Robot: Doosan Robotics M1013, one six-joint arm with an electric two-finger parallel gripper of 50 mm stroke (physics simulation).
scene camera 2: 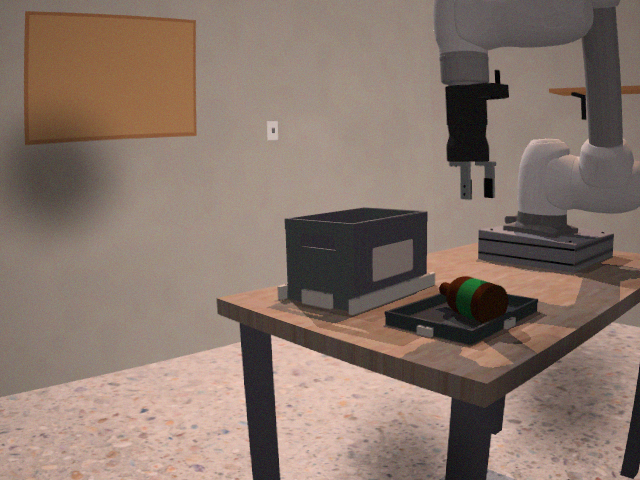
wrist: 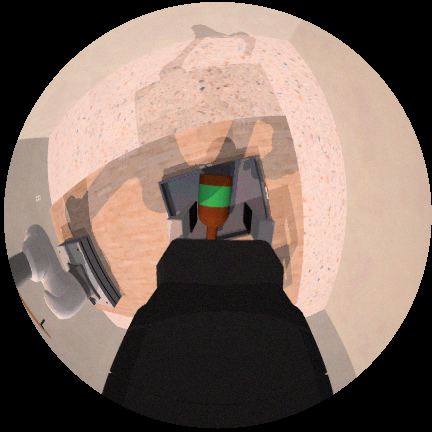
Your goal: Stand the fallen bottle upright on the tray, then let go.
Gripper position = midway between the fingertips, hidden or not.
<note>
In view: my gripper [scene camera 2: 478,198], a brown bottle [scene camera 2: 482,301] and a grey rail [scene camera 2: 365,302].
My gripper is seen too in the wrist view [wrist: 219,211].
</note>
